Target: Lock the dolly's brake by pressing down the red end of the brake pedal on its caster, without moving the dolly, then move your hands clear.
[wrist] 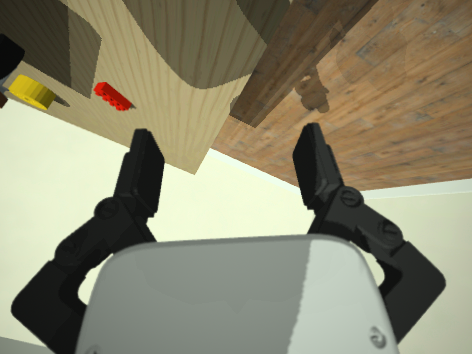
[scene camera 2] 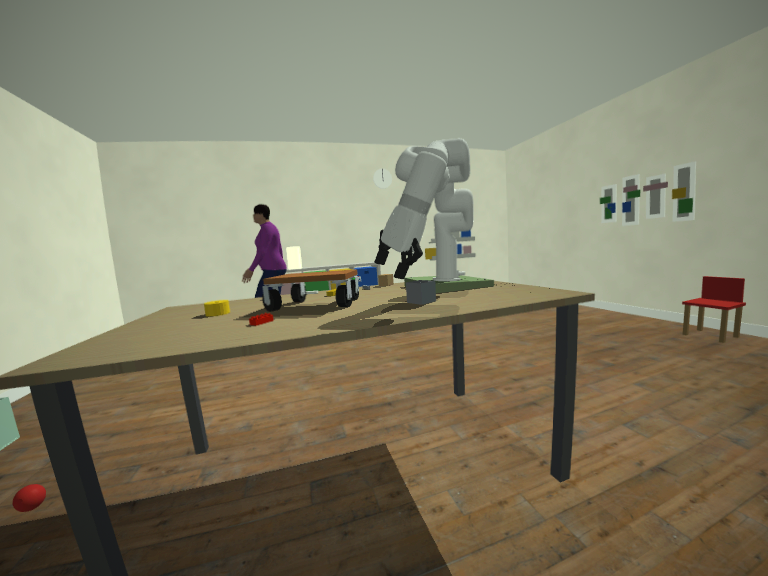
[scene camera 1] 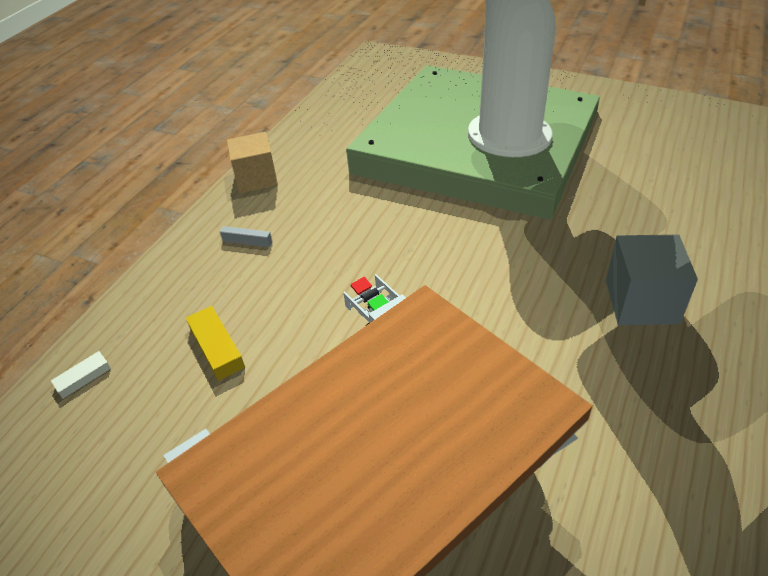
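Pixels of known places: gripper, fingertip midpoint: [wrist: 228, 141] [scene camera 2: 388, 270]; arm's base, origin of the base link: [scene camera 2: 446, 279] [scene camera 1: 509, 135].
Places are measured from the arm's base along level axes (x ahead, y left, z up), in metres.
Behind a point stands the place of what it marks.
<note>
The dolly [scene camera 1: 384, 409] @(x 0.574, y -0.008, z 0.086 m) [scene camera 2: 310, 277] @(x 0.631, y 0.094, z 0.081 m) has a flat orange-brown wooden deck and stands on black caster wheels on the table. The brake pedal sticks out past the deck's corner nearest the robot base in scene camera 1. Its red end [scene camera 1: 361, 285] @(x 0.407, y -0.090, z 0.051 m) is farther from the deck and its green end [scene camera 1: 378, 302] @(x 0.425, y -0.065, z 0.049 m) is beside the deck, with a dark pivot between them. My gripper [scene camera 2: 392, 270] @(x 0.487, y 0.426, z 0.102 m) [wrist: 228, 141] @(x 0.487, y 0.426, z 0.102 m) is open and empty. It hangs above the table between the dolly and the robot base, apart from the dolly, and does not show in scene camera 1.
A dark grey block [scene camera 1: 651, 282] @(x 0.305, y 0.209, z 0.031 m) [scene camera 2: 421, 291] @(x 0.290, y 0.256, z 0.007 m) stands beside the green base plate [scene camera 1: 421, 117] @(x -0.018, y -0.144, z 0.002 m). A yellow block [scene camera 1: 214, 342] @(x 0.475, y -0.253, z -0.017 m), a grey bar [scene camera 1: 246, 236] @(x 0.289, y -0.306, z -0.023 m), a tan cube [scene camera 1: 252, 162] @(x 0.168, y -0.349, z 0.010 m) and a white bar [scene camera 1: 81, 374] @(x 0.555, y -0.390, z -0.026 m) lie on the pedal's side. A red brick [scene camera 2: 261, 319] @(x 0.805, y 0.176, z -0.024 m) [wrist: 113, 96] @(x 0.790, y 0.166, z -0.024 m) and yellow round piece [scene camera 2: 217, 308] @(x 0.954, y -0.090, z -0.011 m) [wrist: 32, 92] @(x 0.928, y -0.104, z -0.007 m) lie beyond the dolly.
</note>
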